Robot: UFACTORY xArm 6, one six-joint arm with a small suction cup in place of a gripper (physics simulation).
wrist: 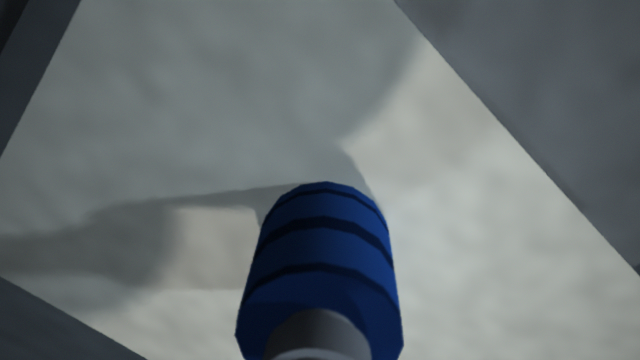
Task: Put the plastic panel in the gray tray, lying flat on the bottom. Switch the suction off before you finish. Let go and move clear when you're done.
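Places are measured from the arm's base along level axes (x ahead, y left, z up), in metres.
Pixels of known places: hand at its tool point: [326,216].
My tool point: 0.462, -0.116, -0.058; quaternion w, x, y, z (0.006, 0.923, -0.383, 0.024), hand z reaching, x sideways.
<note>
Ahead of a thing's pixels: the offset from my tool point to its middle, as dx, dy, dz. "*": to the spot under its first point.
The plastic panel {-0.012, -0.009, +0.007} [480,235] is a pale, off-white sheet that fills most of the wrist view, with shadows of the arm across it. My blue ribbed suction cup [322,240] stands at the lower middle with its tip against the panel's face, and the panel is held on it. The gray tray {* +0.073, -0.030, -0.027} [565,90] shows as dark gray surface past the panel's right edge. Gray also shows past its left and lower-left edges. The panel hides what lies under it, and I cannot tell whether its underside touches the tray bottom all over.
A dark gray strip {* -0.034, +0.086, -0.027} [40,55] runs beside the panel's left edge, with a near-black area at the top left corner. More dark gray surface {* -0.096, +0.031, -0.004} [45,330] lies at the lower left. A small dark spot shows at the far right edge of the view.
</note>
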